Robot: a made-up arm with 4 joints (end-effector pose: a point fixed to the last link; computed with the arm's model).
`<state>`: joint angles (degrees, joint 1 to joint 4).
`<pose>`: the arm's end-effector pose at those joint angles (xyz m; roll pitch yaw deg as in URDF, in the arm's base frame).
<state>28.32 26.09 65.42 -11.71</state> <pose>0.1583 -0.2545 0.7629 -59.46 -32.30 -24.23</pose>
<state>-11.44 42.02 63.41 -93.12</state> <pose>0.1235 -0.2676 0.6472 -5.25 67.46 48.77</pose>
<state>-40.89 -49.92 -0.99 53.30</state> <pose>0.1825 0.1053 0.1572 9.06 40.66 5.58</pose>
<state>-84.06 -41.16 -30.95 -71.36</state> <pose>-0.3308 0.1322 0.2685 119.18 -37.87 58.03</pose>
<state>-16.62 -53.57 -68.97 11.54</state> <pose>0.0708 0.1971 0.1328 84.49 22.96 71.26</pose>
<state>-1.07 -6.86 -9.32 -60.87</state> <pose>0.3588 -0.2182 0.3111 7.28 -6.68 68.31</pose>
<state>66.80 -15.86 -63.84 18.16</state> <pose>0.5979 -0.0888 0.7025 32.09 -35.68 12.72</pose>
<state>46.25 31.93 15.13 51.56</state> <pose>0.2267 -0.4143 0.6430 41.23 -18.89 -104.72</pose>
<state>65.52 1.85 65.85 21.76</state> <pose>0.0888 -0.1798 0.9177 95.40 -79.58 -172.94</pose>
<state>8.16 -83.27 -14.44 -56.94</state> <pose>0.4040 0.1742 0.3371 6.43 -2.92 140.12</pose>
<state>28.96 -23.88 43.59 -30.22</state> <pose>0.3732 -0.1623 0.7685 -65.58 -7.06 41.19</pose>
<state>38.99 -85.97 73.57 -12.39</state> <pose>0.2014 0.1567 0.8047 -110.89 3.29 88.77</pose>
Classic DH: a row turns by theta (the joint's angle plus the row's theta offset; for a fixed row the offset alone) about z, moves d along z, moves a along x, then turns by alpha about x. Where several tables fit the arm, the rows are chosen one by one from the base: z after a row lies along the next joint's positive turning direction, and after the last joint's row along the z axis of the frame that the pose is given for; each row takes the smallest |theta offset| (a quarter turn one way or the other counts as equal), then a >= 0, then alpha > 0; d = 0 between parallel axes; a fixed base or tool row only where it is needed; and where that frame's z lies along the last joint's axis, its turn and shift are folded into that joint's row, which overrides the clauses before.
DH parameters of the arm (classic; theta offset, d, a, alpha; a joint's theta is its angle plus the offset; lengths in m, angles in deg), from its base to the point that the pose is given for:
base (fixed): -10.61 0.6462 0.0385 97.51
joint 1: 0 -0.0063 0.0697 82.49
joint 2: 66.12 0.2153 0.0129 -84.32
joint 3: 0 -0.1793 0.3022 84.32
joint 4: 21.27 0 -0.0201 180
tool (fixed): 98.01 -0.0867 0 0

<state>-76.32 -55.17 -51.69 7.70</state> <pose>-0.3494 0.2346 0.3274 128.84 16.69 95.98</pose>
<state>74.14 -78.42 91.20 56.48</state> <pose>0.0307 0.1710 0.8151 -175.05 -15.23 148.73</pose>
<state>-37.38 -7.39 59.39 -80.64</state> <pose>0.2714 -0.1533 0.4660 19.40 44.47 111.59</pose>
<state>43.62 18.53 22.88 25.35</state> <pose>0.2634 -0.3728 0.7067 17.56 -45.66 -68.73</pose>
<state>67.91 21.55 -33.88 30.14</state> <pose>0.4615 -0.3478 0.7280 68.21 -32.51 -57.77</pose>
